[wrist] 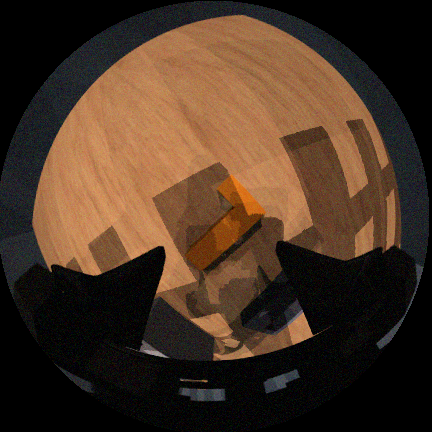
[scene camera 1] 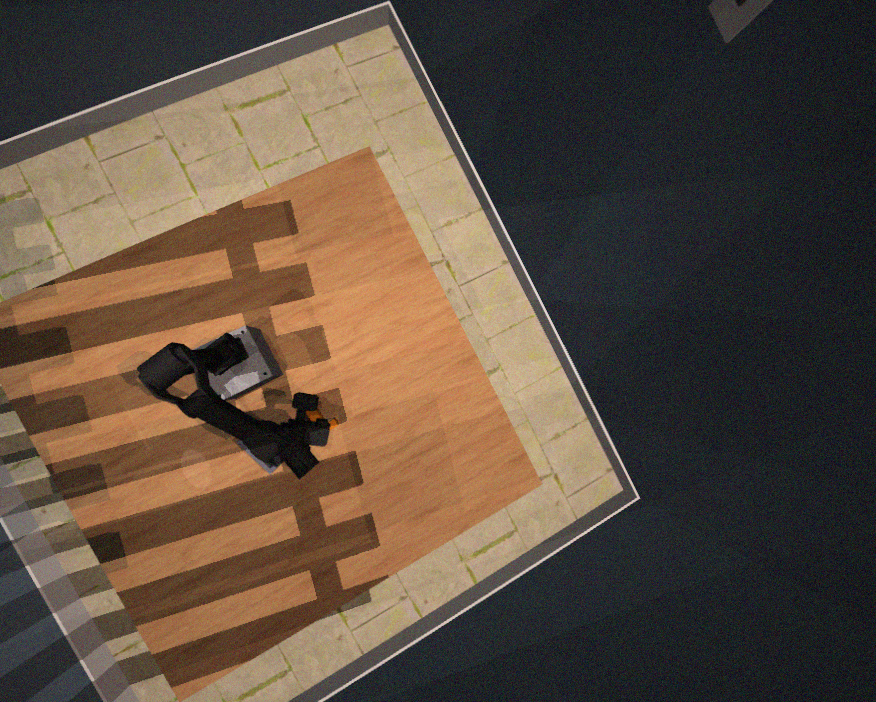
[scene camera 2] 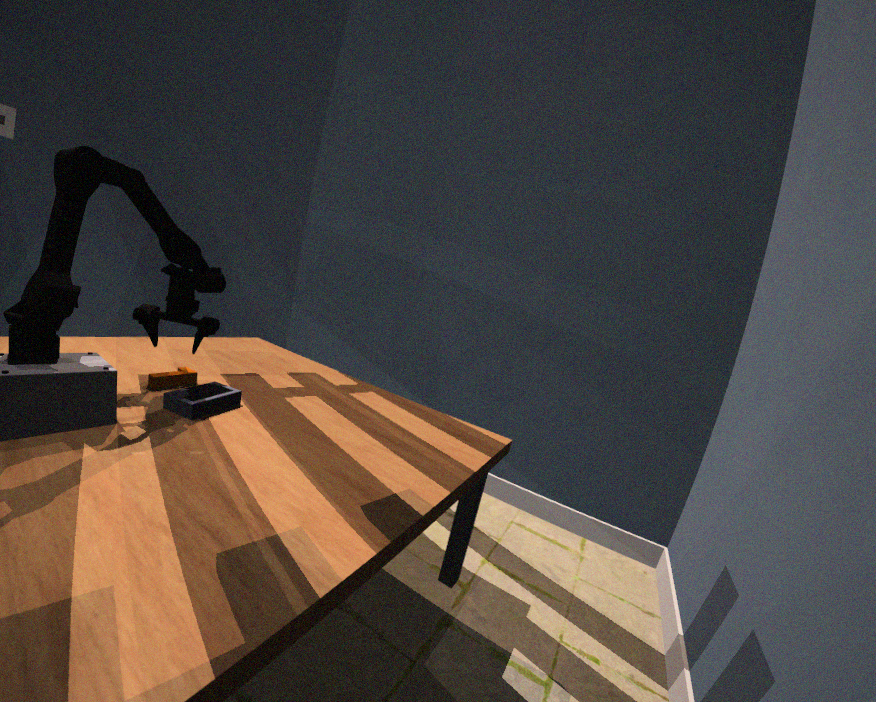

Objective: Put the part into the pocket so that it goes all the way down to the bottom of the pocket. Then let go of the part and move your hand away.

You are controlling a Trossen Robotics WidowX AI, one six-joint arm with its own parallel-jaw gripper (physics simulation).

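Seen in the pictures: gripper, fingertip midpoint: (wrist: 221, 249) (scene camera 2: 174, 350); arm's base at its link origin: (scene camera 1: 233, 352) (scene camera 2: 32, 360).
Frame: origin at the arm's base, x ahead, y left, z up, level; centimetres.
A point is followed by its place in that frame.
The orange L-shaped part (scene camera 1: 333, 422) @[x 31.0, y 14.9, z -7.5 cm] (scene camera 2: 172, 378) @[x 26.8, y 9.0, z -8.3 cm] (wrist: 215, 240) @[x 26.4, y 10.7, z -7.5 cm] lies flat on the table. The dark block with the pocket (scene camera 2: 217, 406) @[x 30.2, y -10.8, z -9.1 cm] (wrist: 265, 314) @[x 25.4, y -4.5, z -6.9 cm] sits close beside it; in scene camera 1 the arm covers most of the block (scene camera 1: 271, 468) @[x 35.5, y -7.1, z -6.9 cm]. In scene camera 2 its pocket shows as a dark recess. My gripper (scene camera 1: 311, 416) @[x 27.7, y 11.3, z -1.4 cm] (scene camera 2: 175, 348) @[x 27.7, y 11.3, z -1.4 cm] (wrist: 221, 249) @[x 27.7, y 11.3, z -1.4 cm] is open and empty, pointing down above the part. In the wrist view the part lies between and beyond the fingertips, its long arm slanting, and the right finger covers some of the block.
The grey robot base (scene camera 1: 241, 383) @[x 9.1, y -1.6, z 0.0 cm] (scene camera 2: 58, 400) @[x 2.8, y -10.0, z -4.5 cm] (wrist: 180, 331) @[x 11.0, y -0.1, z -6.6 cm] stands on the wooden table (scene camera 1: 409, 329) @[x 14.1, y 49.2, z -10.5 cm] (scene camera 2: 263, 468) @[x 27.0, y -37.2, z -10.4 cm] near the part and block. Striped shadows cross the table. The table's edge and a leg (scene camera 2: 462, 530) show in scene camera 2.
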